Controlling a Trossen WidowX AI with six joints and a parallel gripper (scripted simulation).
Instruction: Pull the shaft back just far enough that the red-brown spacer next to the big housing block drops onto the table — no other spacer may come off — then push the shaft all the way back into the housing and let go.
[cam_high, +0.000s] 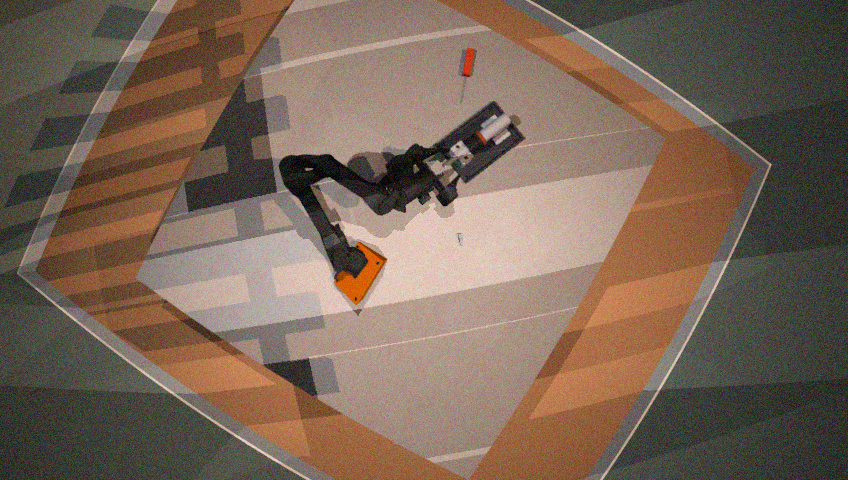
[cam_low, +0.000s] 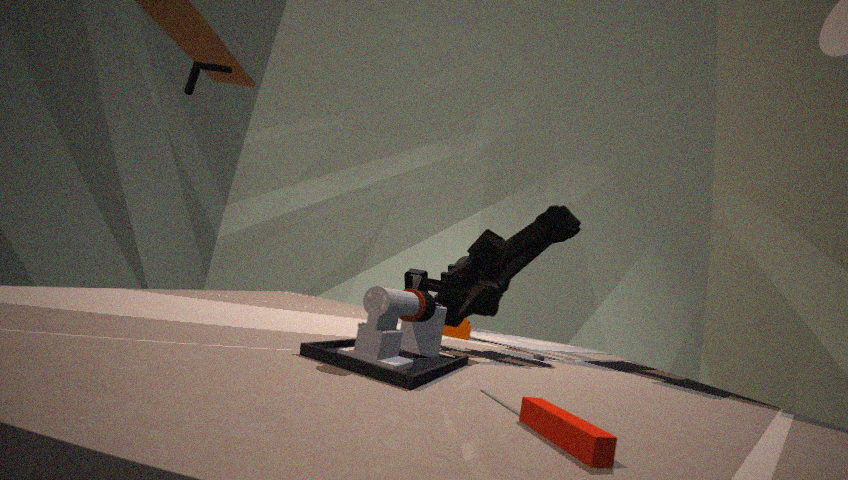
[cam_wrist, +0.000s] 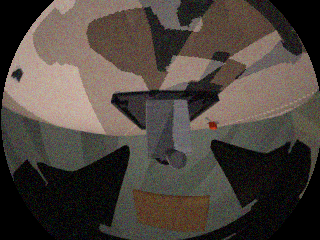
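The light shaft is 80 mm ahead of my gripper tip, 20 mm to the right of it and 10 mm above it. Round my gripper tip: small grey piece 160 mm to the right, 150 mm behind, 70 mm below; then dark spacer 100 mm ahead, 20 mm to the right, 10 mm above; then red-brown spacer 110 mm ahead, 30 mm to the right, 10 mm above.
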